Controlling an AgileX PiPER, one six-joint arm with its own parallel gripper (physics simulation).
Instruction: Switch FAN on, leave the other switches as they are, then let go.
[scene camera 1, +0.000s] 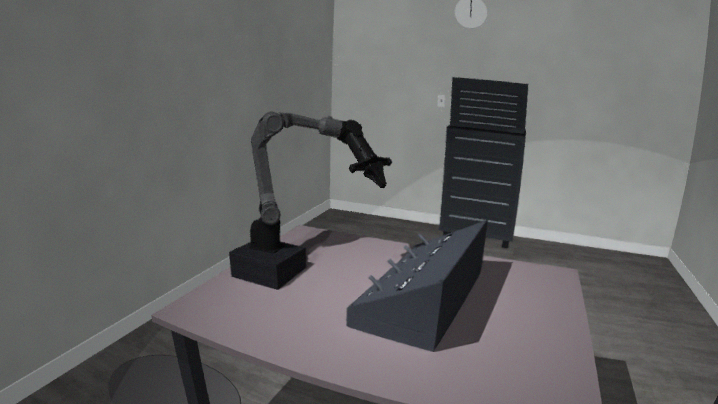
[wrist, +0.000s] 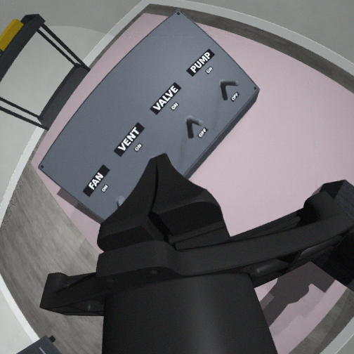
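The sloped grey switch panel (scene camera 1: 396, 316) (wrist: 105, 127) stands on the pink table, with labels FAN, VENT, VALVE and PUMP. The FAN lever (scene camera 1: 423, 240) (wrist: 121, 201) is partly hidden by the gripper in the wrist view. The VALVE lever (scene camera 1: 394, 266) (wrist: 190, 128) and PUMP lever (scene camera 1: 375, 283) (wrist: 225, 90) stand beside their OFF marks. The VENT lever (scene camera 1: 410, 252) is hidden in the wrist view. In the scene view all the levers lean the same way, toward the arm's base. My gripper (scene camera 1: 383, 186) (wrist: 162, 165) is shut and empty, high above the panel and touching no lever.
The arm's black base block (scene camera 1: 253, 271) stands at the table's left side. The panel's tall back edge rises on the side away from the base. A dark drawer cabinet (scene camera 1: 482, 173) stands by the back wall. A dark cart (wrist: 65, 95) with a yellow item shows beyond the table.
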